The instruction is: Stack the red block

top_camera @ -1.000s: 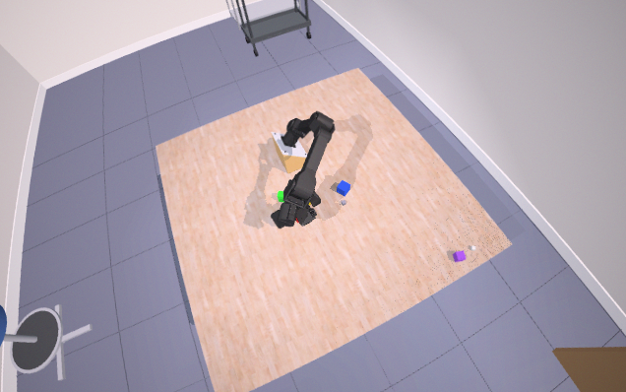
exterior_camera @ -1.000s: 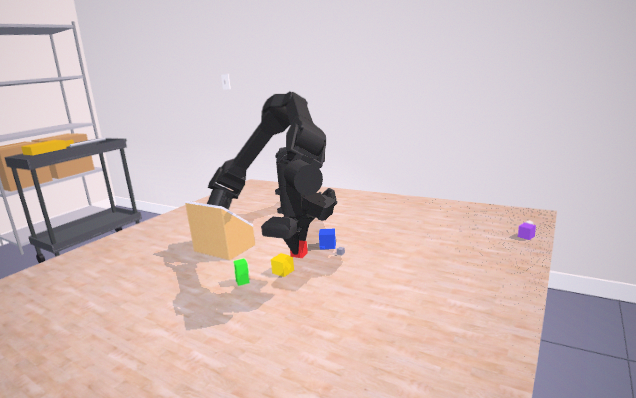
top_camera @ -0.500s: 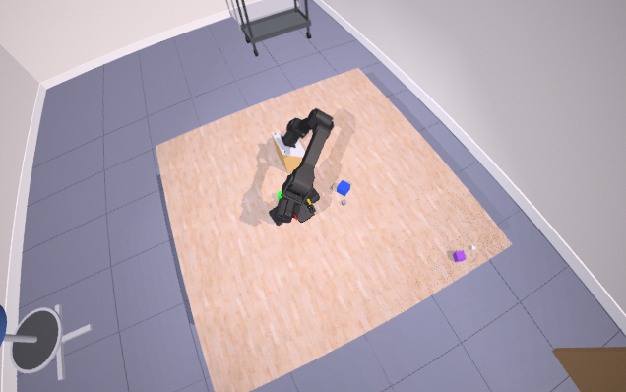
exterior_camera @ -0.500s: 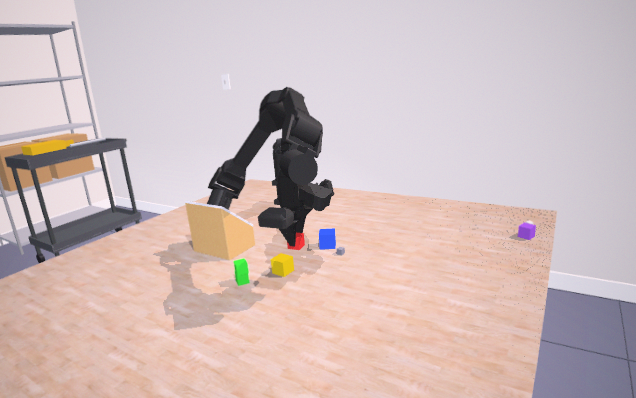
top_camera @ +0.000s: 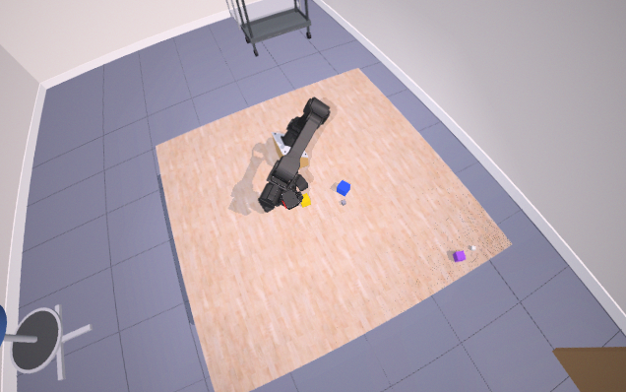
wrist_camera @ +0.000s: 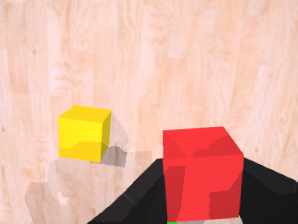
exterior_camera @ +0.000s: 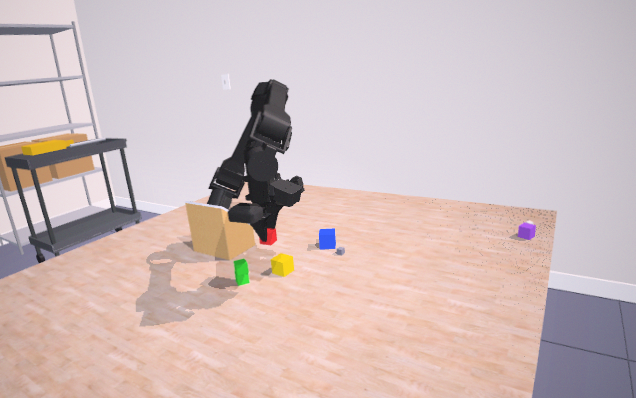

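Now: the yellow block 110 mm below my gripper tip, 80 mm to the left of it and 40 mm behind it. The rest, counted from my gripper tip: small grey piece (240 mm to the left, 120 mm below, 30 mm ahead); then blue block (260 mm to the left, 110 mm below, 30 mm behind); then red block (10 mm above).
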